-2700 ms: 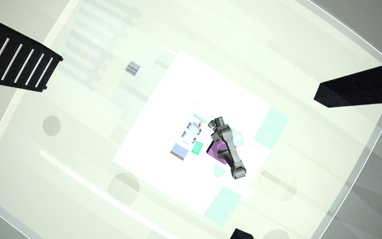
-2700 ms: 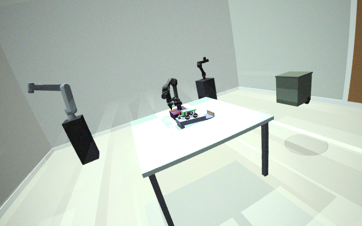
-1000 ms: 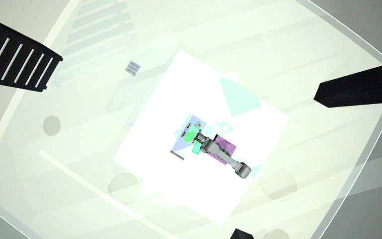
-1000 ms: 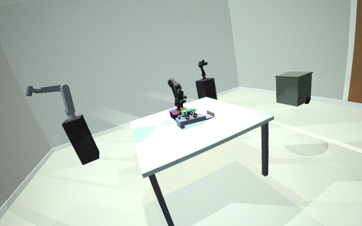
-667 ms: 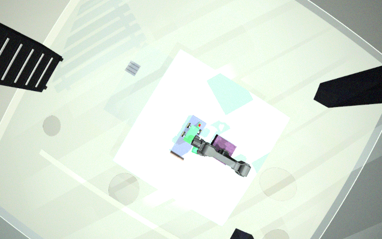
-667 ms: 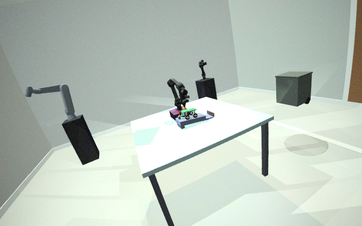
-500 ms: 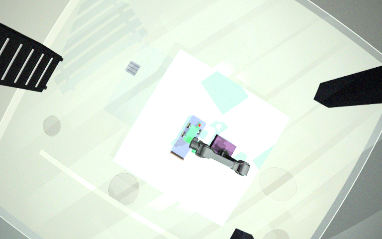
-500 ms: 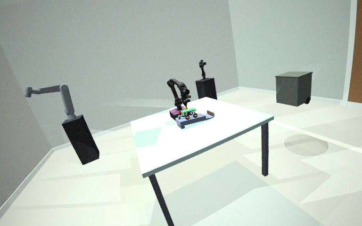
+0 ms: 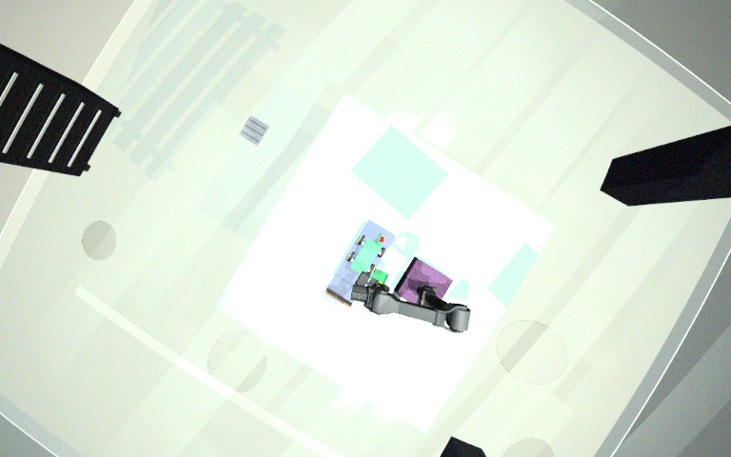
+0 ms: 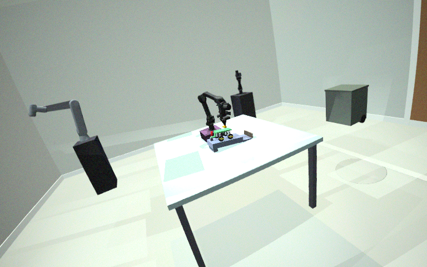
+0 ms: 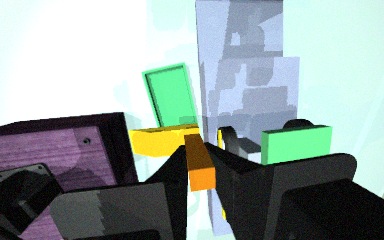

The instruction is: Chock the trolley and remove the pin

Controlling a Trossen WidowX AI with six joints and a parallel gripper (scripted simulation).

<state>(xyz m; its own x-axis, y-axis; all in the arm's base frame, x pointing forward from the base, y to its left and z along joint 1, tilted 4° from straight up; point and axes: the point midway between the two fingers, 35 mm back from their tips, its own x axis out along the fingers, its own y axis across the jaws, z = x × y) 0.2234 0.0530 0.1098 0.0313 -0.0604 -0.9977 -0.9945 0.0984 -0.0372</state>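
My gripper tip is 2 cm past the yellow chock and 1 cm above it. From my gripper tip the other things lie so: green tray 2 cm behind, 2 cm to the left, 16 cm below; trolley 10 cm ahead, 9 cm to the right, 5 cm below; ramp 10 cm ahead, 9 cm to the right, 11 cm below.
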